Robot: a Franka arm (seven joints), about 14 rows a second.
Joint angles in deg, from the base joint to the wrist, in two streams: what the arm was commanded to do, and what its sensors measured. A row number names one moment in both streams.
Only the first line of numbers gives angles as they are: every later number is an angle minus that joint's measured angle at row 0.
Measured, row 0:
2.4, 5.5, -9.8, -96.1, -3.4, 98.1, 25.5
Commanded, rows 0 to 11:
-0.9, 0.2, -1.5, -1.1, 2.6, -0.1, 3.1
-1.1, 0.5, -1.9, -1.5, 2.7, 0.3, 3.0
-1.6, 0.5, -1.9, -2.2, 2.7, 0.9, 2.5
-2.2, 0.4, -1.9, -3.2, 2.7, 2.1, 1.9
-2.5, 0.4, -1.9, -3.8, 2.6, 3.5, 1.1
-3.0, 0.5, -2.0, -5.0, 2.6, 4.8, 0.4
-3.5, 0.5, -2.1, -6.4, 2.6, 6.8, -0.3
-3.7, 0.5, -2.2, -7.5, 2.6, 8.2, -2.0
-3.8, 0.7, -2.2, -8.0, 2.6, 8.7, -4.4
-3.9, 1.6, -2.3, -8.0, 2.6, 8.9, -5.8
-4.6, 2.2, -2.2, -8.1, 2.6, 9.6, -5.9
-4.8, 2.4, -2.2, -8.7, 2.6, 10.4, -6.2
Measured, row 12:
-3.8, 2.0, -2.4, -7.6, 1.4, 8.4, -4.3
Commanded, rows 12 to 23:
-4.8, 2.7, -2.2, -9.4, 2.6, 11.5, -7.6
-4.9, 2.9, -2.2, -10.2, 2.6, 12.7, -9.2
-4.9, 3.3, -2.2, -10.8, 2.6, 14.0, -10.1
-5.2, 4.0, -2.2, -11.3, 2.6, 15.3, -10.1
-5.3, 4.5, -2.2, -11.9, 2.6, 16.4, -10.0
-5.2, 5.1, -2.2, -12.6, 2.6, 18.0, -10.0
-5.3, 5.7, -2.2, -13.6, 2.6, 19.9, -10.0
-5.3, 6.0, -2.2, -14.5, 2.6, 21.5, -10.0
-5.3, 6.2, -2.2, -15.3, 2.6, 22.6, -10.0
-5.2, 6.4, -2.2, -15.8, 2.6, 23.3, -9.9
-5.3, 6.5, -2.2, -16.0, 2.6, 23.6, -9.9
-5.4, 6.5, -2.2, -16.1, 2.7, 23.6, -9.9
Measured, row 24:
-4.7, 7.0, -2.4, -15.1, 1.4, 22.2, -8.9
